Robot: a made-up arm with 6 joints. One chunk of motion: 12 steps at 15 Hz.
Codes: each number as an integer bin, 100 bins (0 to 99) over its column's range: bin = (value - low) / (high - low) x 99, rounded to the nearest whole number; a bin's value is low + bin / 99 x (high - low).
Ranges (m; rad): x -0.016..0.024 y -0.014..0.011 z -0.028..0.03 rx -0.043..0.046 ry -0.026..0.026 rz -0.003..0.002
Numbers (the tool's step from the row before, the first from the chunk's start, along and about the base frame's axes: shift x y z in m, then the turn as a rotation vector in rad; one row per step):
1: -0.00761 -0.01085 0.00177 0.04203 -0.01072 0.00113
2: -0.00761 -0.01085 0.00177 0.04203 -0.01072 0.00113
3: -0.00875 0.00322 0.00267 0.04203 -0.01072 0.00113
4: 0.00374 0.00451 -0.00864 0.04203 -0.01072 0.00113
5: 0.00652 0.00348 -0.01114 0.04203 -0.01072 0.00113
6: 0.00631 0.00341 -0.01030 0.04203 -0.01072 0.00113
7: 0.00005 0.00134 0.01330 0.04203 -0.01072 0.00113
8: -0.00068 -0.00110 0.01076 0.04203 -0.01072 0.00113
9: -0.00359 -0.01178 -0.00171 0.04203 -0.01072 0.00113
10: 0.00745 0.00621 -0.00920 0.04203 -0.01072 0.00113
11: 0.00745 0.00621 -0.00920 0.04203 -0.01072 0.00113
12: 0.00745 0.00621 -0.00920 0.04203 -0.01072 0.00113
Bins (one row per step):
1: 21 12 51 95 29 82
2: 21 12 51 95 29 82
3: 18 68 52 95 29 82
4: 49 73 33 95 29 82
5: 56 69 29 95 29 82
6: 55 69 30 95 29 82
7: 40 61 70 95 29 82
8: 38 51 66 95 29 82
9: 31 9 45 95 29 82
10: 58 80 32 95 29 82
11: 58 80 32 95 29 82
12: 58 80 32 95 29 82

